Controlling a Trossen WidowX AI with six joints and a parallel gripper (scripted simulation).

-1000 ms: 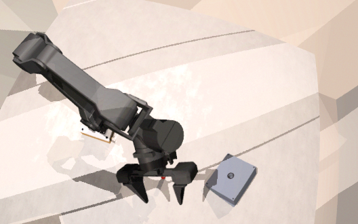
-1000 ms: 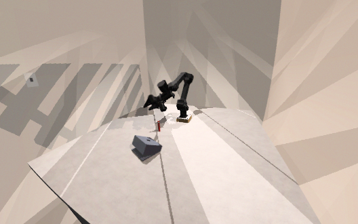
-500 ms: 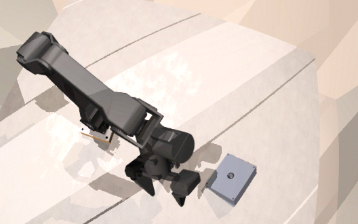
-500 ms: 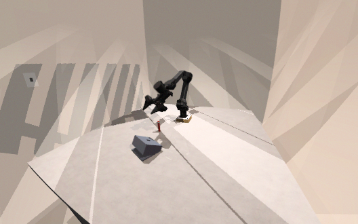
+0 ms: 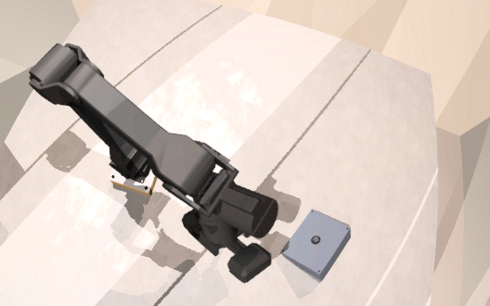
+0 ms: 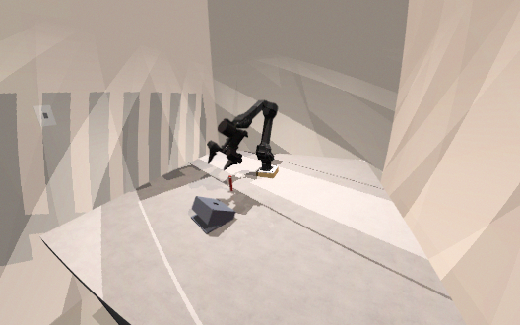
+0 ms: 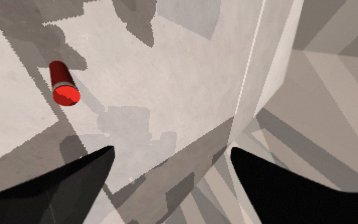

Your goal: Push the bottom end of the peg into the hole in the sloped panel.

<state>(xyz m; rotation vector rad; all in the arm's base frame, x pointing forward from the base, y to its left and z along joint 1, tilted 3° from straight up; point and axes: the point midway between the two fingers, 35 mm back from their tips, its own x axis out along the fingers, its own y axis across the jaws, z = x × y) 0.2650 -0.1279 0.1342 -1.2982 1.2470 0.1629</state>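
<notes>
Right now the round red peg is 30 mm behind my gripper tip, 60 mm to the left of it and 70 mm below it. The rest, counted from my gripper tip: sloped grey-blue panel 180 mm ahead, 110 mm to the left, 100 mm below.
</notes>
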